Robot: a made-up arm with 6 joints. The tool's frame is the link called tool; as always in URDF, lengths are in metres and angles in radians.
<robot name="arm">
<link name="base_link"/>
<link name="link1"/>
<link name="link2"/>
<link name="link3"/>
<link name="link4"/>
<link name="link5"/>
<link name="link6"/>
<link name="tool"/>
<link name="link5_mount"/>
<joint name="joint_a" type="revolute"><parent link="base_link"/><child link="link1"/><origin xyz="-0.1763 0.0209 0.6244" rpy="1.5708 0 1.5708"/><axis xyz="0 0 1"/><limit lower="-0.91" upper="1.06" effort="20" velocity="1.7"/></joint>
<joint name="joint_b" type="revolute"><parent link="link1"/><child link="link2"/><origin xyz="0.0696 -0.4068 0.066" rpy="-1.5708 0 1.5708"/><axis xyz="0 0 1"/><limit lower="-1.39" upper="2.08" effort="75" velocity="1.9"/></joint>
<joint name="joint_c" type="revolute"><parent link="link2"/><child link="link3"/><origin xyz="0.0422 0.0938 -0.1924" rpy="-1.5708 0 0"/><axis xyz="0 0 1"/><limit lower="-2.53" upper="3.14" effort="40" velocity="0.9"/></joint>
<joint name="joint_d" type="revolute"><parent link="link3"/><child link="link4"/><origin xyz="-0.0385 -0.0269 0.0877" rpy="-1.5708 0 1.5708"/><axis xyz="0 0 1"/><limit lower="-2.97" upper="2.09" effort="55" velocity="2"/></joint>
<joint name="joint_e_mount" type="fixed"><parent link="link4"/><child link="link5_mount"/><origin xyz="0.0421 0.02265 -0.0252"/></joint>
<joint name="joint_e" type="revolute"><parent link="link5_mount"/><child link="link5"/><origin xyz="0.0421 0.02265 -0.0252" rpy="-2.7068 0.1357 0.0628"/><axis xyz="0 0 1"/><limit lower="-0.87" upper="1.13" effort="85" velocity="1.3"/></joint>
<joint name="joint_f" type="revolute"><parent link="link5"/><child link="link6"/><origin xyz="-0.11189 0.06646 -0.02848" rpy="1.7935 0.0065 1.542"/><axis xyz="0 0 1"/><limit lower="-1.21" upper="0.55" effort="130" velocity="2"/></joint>
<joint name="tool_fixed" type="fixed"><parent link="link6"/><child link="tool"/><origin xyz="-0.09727 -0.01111 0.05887" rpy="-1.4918 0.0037 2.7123"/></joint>
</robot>
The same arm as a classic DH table. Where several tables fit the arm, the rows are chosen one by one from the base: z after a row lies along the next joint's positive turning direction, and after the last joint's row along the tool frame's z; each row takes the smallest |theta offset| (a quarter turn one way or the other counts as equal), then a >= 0, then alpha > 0; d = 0 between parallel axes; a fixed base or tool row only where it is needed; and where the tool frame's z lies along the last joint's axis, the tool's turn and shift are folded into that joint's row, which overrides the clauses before.
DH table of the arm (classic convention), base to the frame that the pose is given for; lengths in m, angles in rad. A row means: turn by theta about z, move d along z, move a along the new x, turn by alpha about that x. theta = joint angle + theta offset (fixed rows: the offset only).
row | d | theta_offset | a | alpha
base (fixed) | 0.6244 | 1.5708 | 0.0209 | 1.5708
joint_a | -0.1103 | -1.5708 | 0.4068 | 1.5708
joint_b | -0.262 | 0 | -0.0422 | 1.5708
joint_c | 0.1815 | 1.5708 | 0.0269 | 1.5708
joint_d | 0.0168 | 0.3463 | -0.0946 | 2.6874
joint_e | -0.0223 | -1.2876 | 0.063 | 1.7935
joint_f | -0.0619 | -0.4363 | -0.0838 | 1.4918
tool (fixed) | 0.0508 | -3.1379 | 0 | 0
Joint limits (rad, base to tool): -0.91..1.06 -1.39..2.08 -2.53..3.14 -2.97..2.09 -0.87..1.13 -1.21..0.55

